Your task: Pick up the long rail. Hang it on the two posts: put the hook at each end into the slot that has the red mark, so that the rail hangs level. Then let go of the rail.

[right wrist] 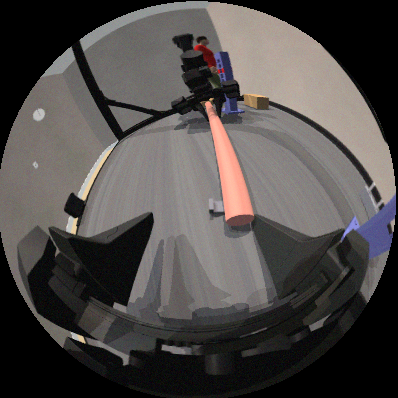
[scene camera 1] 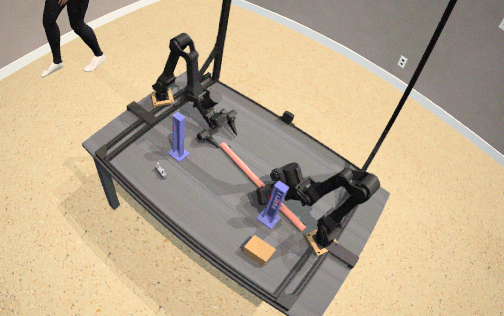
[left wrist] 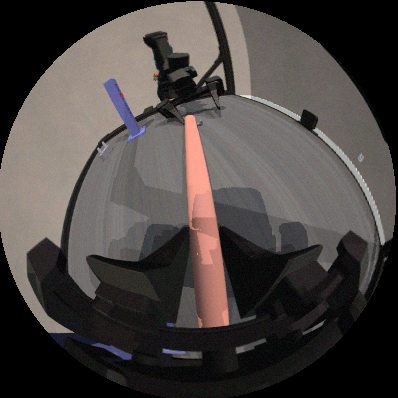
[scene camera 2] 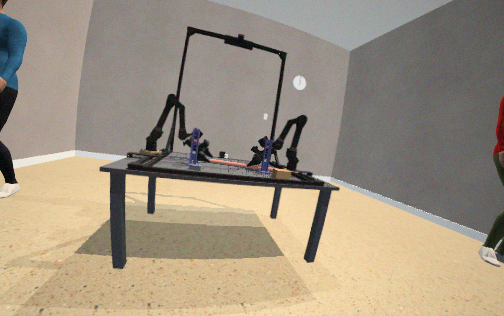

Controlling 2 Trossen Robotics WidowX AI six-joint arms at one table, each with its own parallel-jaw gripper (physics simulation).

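Frame: origin at the left arm's base, x ahead, y left, z up, level; metres.
Seen in the pictures: left gripper, fingertip midpoint: (right wrist: 213,118) (scene camera 1: 263,187) (left wrist: 203,230) (scene camera 2: 247,166); right gripper, fingertip midpoint: (right wrist: 204,218) (scene camera 1: 228,141) (left wrist: 201,115) (scene camera 2: 211,159); left arm's base, link origin: (scene camera 1: 322,240) (scene camera 2: 291,170); right arm's base, link origin: (scene camera 1: 162,96) (left wrist: 171,97) (scene camera 2: 150,150).
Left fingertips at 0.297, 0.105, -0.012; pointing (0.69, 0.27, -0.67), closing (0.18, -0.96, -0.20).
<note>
Pixels of each thing's middle, then the offset from my left fingertips to it, as dx, dy, dz. "spot": a spot on its surface instead.
- long pink rail, body centre: (left wrist: 209,216) (right wrist: 211,119) (scene camera 1: 262,184) (scene camera 2: 245,165) +0.013, -0.003, +0.002
- small grey hook, surface spot: (right wrist: 216,206) spot: +0.234, +0.045, -0.006
- left post, body centre: (left wrist: 122,107) (scene camera 1: 178,136) (scene camera 2: 194,147) +0.265, +0.256, +0.094
- right post, body centre: (scene camera 1: 274,204) (right wrist: 226,81) (scene camera 2: 266,156) -0.127, +0.037, +0.094
- orange-brown block, body centre: (scene camera 1: 258,250) (right wrist: 255,100) (scene camera 2: 281,174) -0.244, +0.135, +0.013
- small grey part, body centre: (left wrist: 103,149) (scene camera 1: 160,170) +0.190, +0.355, +0.011
- small black box, surface spot: (left wrist: 309,119) (scene camera 1: 288,119) spot: +0.291, -0.267, +0.021
The long pink rail (scene camera 1: 242,165) (scene camera 2: 227,162) (left wrist: 202,200) (right wrist: 232,170) lies low along the table. A small grey hook (right wrist: 216,206) sits beside its end in the right wrist view; the other hook is hidden. My left gripper (left wrist: 203,230) is shut on the rail. My right gripper (scene camera 1: 226,139) (left wrist: 201,115) (right wrist: 204,218) is open and empty, low near the rail's far end, which shows close to its right-hand fingertip in its wrist view. Two blue posts stand upright: the left post (scene camera 1: 178,136) (scene camera 2: 194,147) (left wrist: 121,107) and the right post (scene camera 1: 275,202) (scene camera 2: 267,156) (right wrist: 226,80). Red marks show on both.
An orange-brown block (scene camera 1: 259,250) (scene camera 2: 281,174) (right wrist: 256,101) lies near the front edge, beside the right post. A small grey part (scene camera 1: 160,171) (left wrist: 103,149) lies in front of the left post. A black frame stands behind the table. A small black box (scene camera 1: 287,117) (left wrist: 309,119) sits at the back edge.
</note>
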